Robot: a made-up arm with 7 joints. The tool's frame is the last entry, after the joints.
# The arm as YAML. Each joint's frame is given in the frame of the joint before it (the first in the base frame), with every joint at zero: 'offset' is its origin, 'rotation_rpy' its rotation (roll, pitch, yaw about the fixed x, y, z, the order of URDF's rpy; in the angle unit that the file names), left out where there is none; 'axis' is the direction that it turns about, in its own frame. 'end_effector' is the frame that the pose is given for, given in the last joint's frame.
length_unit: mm
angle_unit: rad
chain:
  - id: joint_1
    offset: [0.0, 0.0, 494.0]
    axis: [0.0, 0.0, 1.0]
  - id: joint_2
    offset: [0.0, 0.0, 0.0]
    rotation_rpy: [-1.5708, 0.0, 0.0]
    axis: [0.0, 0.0, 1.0]
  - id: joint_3
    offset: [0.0, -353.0, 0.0]
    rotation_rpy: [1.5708, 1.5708, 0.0]
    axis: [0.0, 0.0, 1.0]
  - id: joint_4
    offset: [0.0, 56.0, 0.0]
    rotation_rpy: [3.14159, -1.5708, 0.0]
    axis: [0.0, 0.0, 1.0]
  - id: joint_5
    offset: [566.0, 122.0, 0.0]
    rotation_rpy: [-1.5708, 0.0, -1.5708]
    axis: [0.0, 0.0, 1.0]
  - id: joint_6
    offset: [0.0, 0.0, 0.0]
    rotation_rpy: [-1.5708, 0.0, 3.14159]
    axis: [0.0, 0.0, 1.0]
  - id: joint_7
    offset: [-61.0, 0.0, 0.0]
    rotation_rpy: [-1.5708, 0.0, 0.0]
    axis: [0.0, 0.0, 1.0]
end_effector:
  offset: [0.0, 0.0, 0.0]
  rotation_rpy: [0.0, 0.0, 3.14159]
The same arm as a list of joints. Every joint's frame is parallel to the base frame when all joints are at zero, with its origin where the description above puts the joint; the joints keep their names.
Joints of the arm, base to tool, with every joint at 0 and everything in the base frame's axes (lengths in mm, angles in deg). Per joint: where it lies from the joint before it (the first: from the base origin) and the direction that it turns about. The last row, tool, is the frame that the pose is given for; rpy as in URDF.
joint_1: origin 0 0 494 axis 0 0 1
joint_2: origin 0 0 0 axis 0 1 0
joint_3: origin 0 0 353 axis 0 0 1
joint_4: origin 56 0 0 axis 0 -1 0
joint_5: origin -122 0 566 axis 0 0 1
joint_6: origin 0 0 0 axis 0 -1 0
joint_7: origin 61 0 0 axis 0 0 -1
tool: origin 0 0 0 rpy 180 0 0

